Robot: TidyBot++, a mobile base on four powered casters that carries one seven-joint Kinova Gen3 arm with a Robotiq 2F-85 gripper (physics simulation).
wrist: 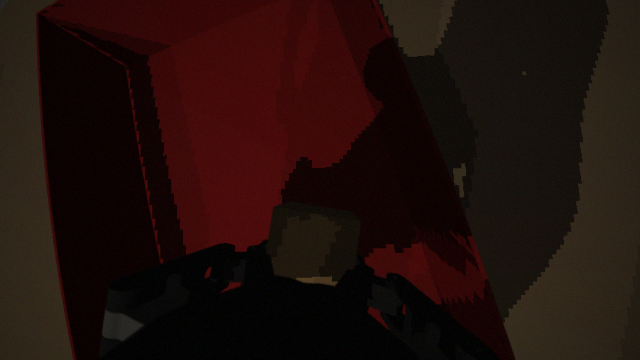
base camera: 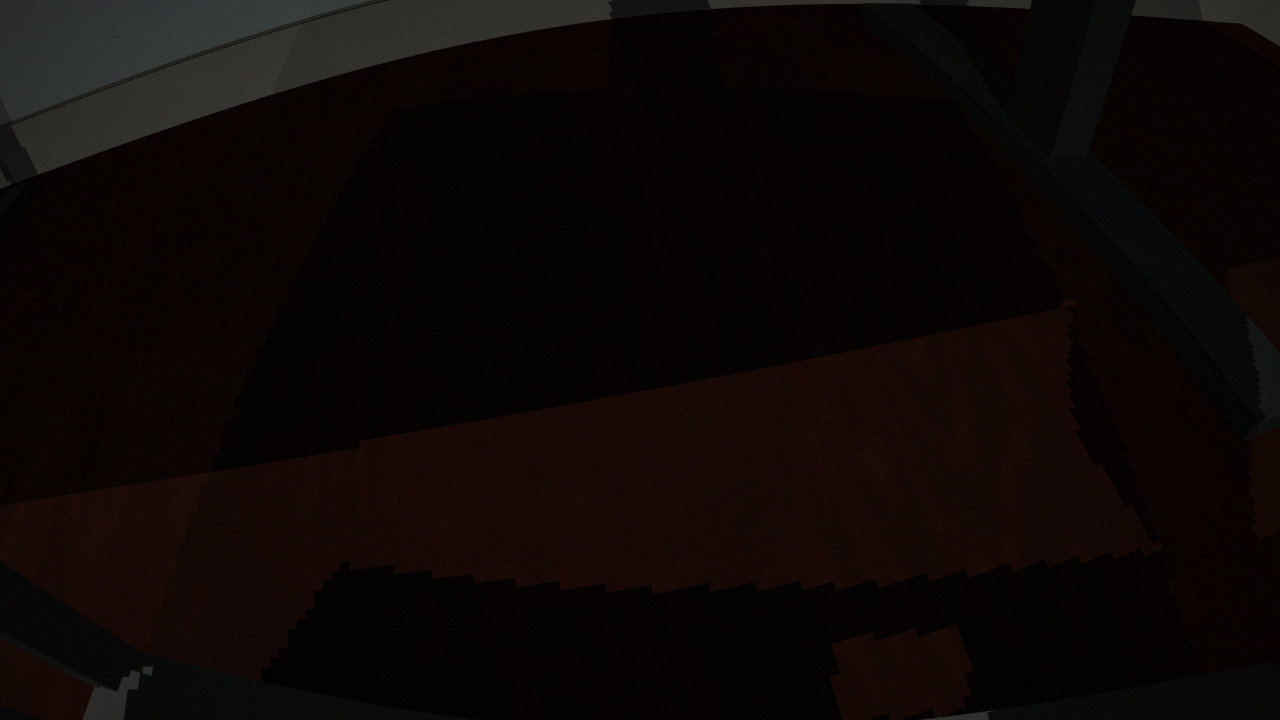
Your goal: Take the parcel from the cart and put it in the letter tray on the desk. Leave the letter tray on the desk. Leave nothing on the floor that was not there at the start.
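Note:
The parcel, a small tan-brown block, is between the fingertips in the wrist view. My gripper is shut on it. The red letter tray lies behind and below the parcel in the wrist view, with its open inside facing the camera. The parcel shows against the tray's inner floor, toward the lower middle. Whether the parcel touches the tray floor I cannot tell. The gripper's body hides the near end of the tray. The letter tray stands on the pale tan desk top. The cart does not show clearly in either view.
A dark shadow falls across the desk right of the tray. In the very dark base camera view, a reddish-brown floor carries large shadows. Dark grey-green frame bars cross at the right, and another bar shows at the lower left. A pale wall is at the top.

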